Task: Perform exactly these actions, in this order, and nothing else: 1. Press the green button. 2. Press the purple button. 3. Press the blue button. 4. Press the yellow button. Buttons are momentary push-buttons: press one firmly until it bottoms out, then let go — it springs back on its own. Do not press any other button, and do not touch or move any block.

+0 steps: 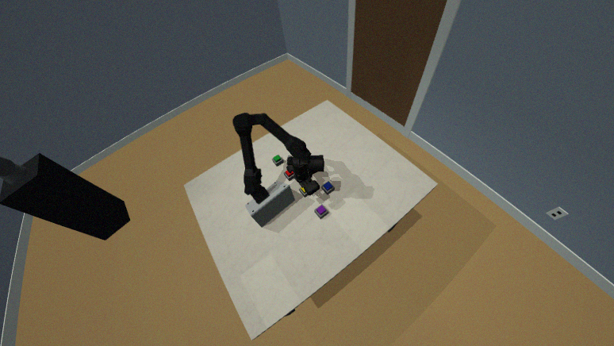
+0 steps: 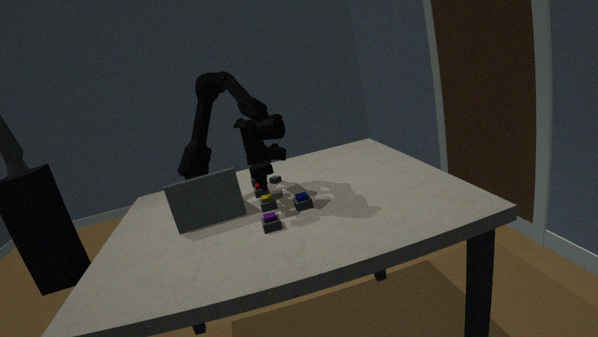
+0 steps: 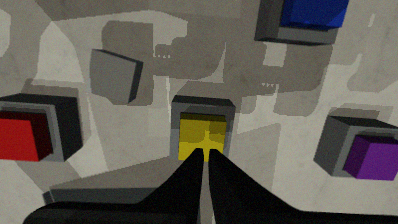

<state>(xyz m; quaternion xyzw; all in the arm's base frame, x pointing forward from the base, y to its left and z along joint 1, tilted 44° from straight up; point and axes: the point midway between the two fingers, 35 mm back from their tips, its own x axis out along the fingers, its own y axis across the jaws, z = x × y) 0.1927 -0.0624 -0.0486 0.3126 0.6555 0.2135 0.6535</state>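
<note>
Right now my gripper tip is 3 cm above the yellow button. Round my gripper tip: pale block: 5 cm ahead, 7 cm to the left, 5 cm below; then red button: 1 cm ahead, 13 cm to the left, 3 cm below; then blue button: 9 cm ahead, 7 cm to the right, 3 cm below.
</note>
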